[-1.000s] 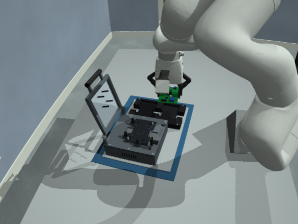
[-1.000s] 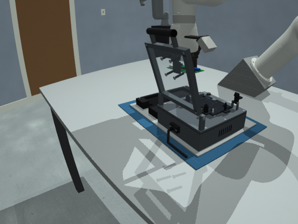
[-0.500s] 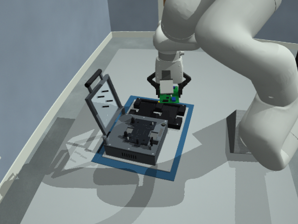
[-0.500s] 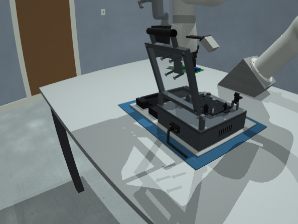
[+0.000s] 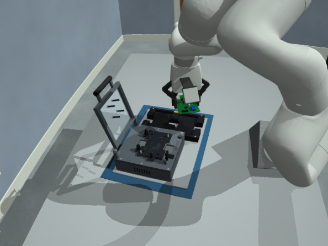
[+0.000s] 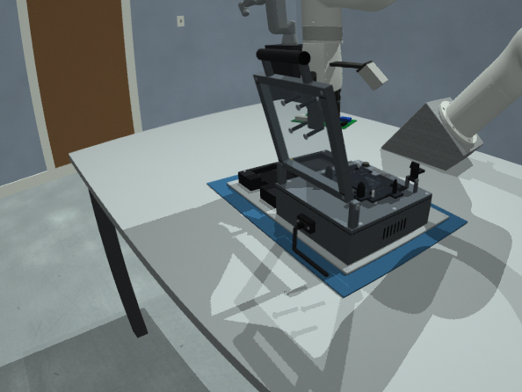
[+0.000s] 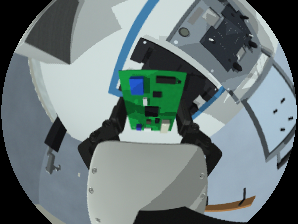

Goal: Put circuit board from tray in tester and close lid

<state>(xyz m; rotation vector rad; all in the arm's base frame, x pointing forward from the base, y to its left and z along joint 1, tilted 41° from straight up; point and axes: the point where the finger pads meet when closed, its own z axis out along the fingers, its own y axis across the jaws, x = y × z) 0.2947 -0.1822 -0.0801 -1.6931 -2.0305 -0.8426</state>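
Right now the green circuit board is right at my hand. Also, from my hand: pin plate (160 mm to the left, 110 mm ahead, 50 mm below); lid (220 mm ahead, 120 mm to the left, 60 mm above); latch hook (220 mm to the left, 50 mm ahead, 40 mm below).
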